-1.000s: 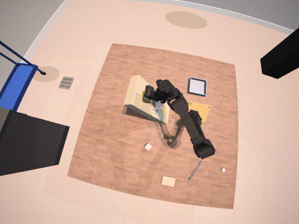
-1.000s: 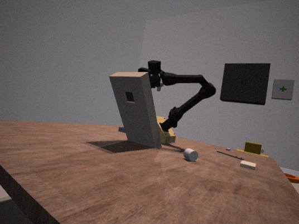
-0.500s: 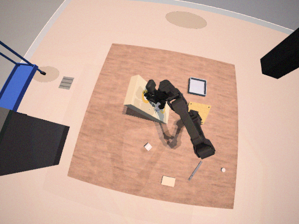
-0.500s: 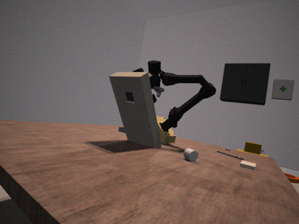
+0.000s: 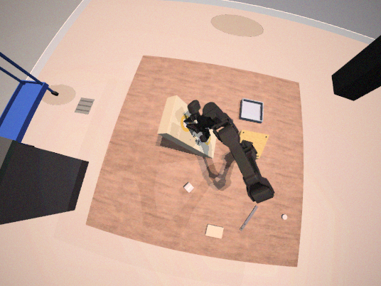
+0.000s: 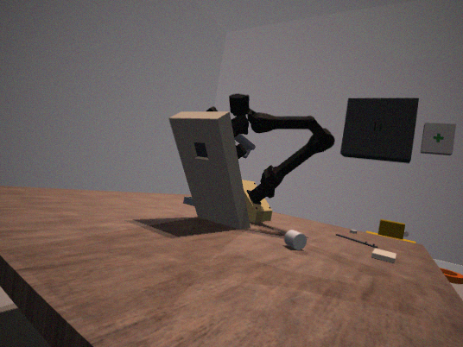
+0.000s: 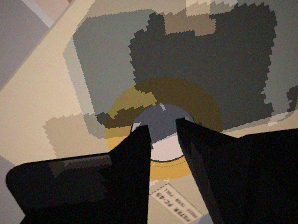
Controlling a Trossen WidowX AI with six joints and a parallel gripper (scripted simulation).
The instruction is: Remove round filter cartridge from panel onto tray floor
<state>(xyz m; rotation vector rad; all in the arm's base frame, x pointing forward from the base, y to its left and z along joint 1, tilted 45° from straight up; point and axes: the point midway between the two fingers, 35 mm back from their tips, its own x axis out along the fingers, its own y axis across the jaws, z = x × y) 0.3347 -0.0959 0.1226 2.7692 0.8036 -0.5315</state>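
The round grey filter cartridge is 10 mm ahead of my gripper tip. The rest, counted from my gripper tip: cream block: 300 mm behind, 490 mm to the left, 240 mm below.
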